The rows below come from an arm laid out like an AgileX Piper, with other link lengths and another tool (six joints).
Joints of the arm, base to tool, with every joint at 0 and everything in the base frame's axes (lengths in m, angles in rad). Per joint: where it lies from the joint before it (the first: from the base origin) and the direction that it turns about. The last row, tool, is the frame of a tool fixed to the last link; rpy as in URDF.
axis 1: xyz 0 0 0.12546 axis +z
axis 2: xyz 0 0 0 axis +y
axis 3: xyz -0.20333 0 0.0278 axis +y
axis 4: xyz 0.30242 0 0.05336 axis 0.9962 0 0.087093
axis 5: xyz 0 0 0 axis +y
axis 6: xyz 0.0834 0 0.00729 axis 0.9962 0 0.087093
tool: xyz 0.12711 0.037 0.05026 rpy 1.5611 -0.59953 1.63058
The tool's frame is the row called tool.
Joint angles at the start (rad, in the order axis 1, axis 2, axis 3, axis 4, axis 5, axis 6): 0.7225, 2.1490, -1.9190, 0.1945, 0.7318, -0.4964
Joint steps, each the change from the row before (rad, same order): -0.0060, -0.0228, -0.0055, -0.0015, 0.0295, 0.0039; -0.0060, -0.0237, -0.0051, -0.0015, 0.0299, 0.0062; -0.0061, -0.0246, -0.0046, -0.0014, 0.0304, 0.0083; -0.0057, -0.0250, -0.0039, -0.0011, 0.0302, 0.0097; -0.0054, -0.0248, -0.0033, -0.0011, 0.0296, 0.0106; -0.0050, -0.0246, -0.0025, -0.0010, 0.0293, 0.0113; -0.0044, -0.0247, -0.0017, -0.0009, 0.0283, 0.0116
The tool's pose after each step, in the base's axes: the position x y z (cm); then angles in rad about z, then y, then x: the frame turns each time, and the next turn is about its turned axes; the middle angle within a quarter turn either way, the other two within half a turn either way. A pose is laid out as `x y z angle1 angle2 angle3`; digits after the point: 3 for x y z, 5 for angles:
39.466 44.471 13.338 2.17772 -0.26096 2.56433
39.393 44.021 14.530 2.17241 -0.26385 2.56610
39.292 43.539 15.741 2.16527 -0.26795 2.56843
39.145 43.050 16.939 2.15722 -0.27302 2.57122
38.966 42.553 18.096 2.14847 -0.27843 2.57447
38.745 42.052 19.199 2.13918 -0.28410 2.57866
38.482 41.560 20.273 2.13003 -0.28991 2.58269

